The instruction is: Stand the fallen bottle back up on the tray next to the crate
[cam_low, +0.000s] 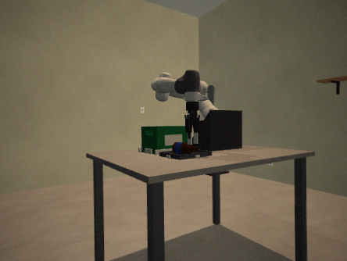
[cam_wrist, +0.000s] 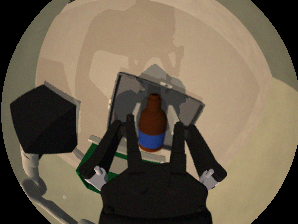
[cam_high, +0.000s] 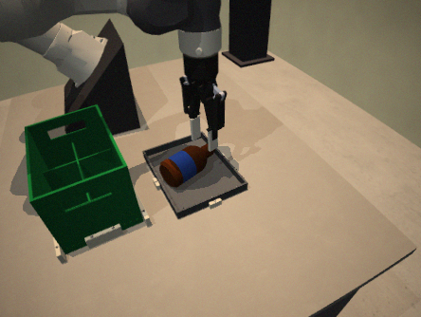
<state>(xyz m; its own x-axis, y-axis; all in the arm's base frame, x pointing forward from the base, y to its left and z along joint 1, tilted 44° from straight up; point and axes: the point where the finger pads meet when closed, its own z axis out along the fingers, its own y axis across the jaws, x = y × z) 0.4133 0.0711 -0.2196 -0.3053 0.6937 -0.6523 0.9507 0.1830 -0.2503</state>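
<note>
The bottle lies 6 cm below my hand, 5 cm to the right of it and 1 cm ahead of it. Also, from my hand: green crate (31 cm to the right, 2 cm below, 2 cm behind); then dark tray (9 cm below, 5 cm to the right, 2 cm ahead).
</note>
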